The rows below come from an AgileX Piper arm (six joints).
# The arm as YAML. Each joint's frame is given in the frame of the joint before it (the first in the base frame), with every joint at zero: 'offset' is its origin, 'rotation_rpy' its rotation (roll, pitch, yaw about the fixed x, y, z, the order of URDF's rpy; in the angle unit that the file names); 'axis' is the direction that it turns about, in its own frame. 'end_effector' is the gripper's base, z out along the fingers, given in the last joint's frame.
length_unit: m
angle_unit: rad
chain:
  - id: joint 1
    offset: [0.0, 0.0, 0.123]
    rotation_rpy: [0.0, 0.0, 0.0]
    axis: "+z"
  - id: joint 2
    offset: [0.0, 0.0, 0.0]
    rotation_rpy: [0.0, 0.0, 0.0]
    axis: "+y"
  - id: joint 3
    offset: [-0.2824, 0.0, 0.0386]
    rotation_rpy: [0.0, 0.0, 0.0]
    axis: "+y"
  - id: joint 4
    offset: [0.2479, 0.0, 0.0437]
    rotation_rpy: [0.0, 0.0, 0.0]
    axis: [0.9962, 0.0, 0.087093]
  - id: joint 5
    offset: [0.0, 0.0, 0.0]
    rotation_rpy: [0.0, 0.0, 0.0]
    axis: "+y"
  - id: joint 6
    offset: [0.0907, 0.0, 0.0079]
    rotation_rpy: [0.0, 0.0, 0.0]
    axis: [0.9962, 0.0, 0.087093]
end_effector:
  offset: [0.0, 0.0, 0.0]
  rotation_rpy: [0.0, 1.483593, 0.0]
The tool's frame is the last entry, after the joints.
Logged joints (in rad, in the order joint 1, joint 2, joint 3, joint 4, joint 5, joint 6), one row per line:
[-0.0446, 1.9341, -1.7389, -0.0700, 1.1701, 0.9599]
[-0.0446, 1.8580, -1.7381, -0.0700, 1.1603, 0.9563]
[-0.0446, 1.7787, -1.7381, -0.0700, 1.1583, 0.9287]
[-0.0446, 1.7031, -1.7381, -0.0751, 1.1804, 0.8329]
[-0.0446, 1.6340, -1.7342, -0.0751, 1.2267, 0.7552]
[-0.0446, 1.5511, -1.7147, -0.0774, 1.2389, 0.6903]
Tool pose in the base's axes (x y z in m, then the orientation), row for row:
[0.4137, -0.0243, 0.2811, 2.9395, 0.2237, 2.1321]
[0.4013, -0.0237, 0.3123, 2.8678, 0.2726, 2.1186]
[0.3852, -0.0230, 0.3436, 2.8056, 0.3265, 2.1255]
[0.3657, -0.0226, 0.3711, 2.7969, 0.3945, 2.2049]
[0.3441, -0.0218, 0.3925, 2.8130, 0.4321, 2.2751]
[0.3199, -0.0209, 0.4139, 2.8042, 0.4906, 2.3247]
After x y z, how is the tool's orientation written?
As angles about the fixed x, y, z axes (roll, pitch, yaw), in radians.
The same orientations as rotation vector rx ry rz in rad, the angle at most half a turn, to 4 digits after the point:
[1.3485, 2.5079, 0.0980]
[1.3093, 2.4393, 0.1467]
[1.2430, 2.3869, 0.1831]
[1.1067, 2.3906, 0.1714]
[1.0101, 2.4100, 0.1523]
[0.9160, 2.3913, 0.1455]

